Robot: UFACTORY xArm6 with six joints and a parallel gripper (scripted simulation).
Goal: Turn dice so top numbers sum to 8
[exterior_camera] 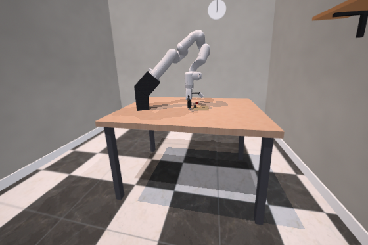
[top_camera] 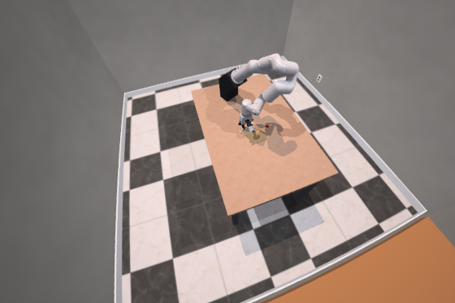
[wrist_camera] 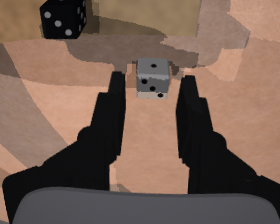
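Now: the white die 3 cm below my hand. From my hand the other things lie so: tan mat (8 cm ahead, 7 cm to the left, 4 cm below); then red die (19 cm to the left, 3 cm below).
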